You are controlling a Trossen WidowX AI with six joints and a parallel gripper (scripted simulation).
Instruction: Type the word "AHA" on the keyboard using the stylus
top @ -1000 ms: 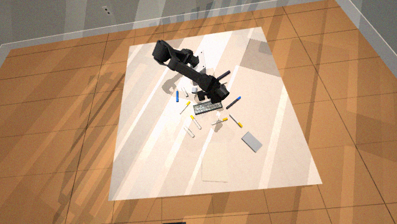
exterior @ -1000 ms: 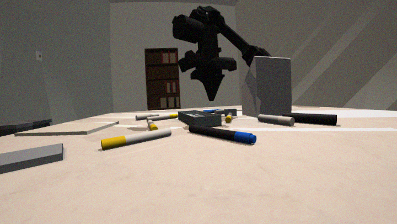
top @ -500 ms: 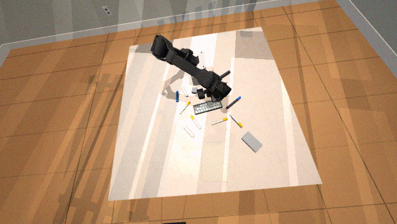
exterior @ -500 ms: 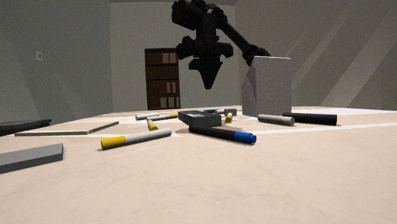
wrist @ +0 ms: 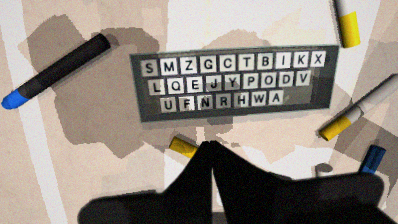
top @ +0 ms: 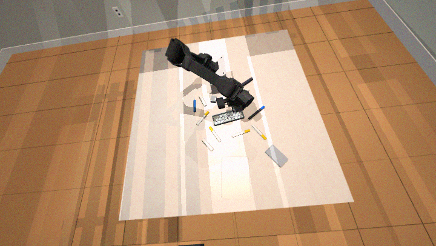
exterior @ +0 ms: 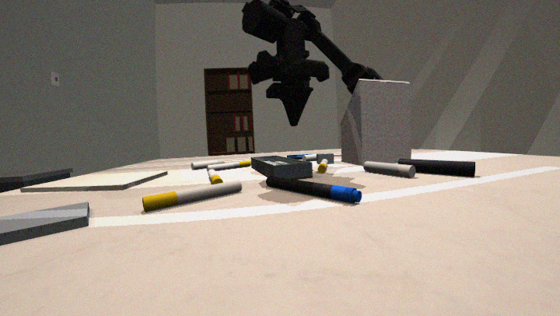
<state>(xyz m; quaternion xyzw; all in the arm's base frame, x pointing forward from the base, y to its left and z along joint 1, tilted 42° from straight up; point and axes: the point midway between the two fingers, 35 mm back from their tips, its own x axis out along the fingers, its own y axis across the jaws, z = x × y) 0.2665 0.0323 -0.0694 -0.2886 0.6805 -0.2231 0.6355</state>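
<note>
Right now my gripper tip is 260 mm to the left of the stylus, 130 mm past it and 90 mm above it. Also, from my gripper tip: flat grey slab 330 mm ahead, 210 mm to the left, 90 mm below; flat white pad 410 mm ahead, 90 mm below, 50 mm to the right.
</note>
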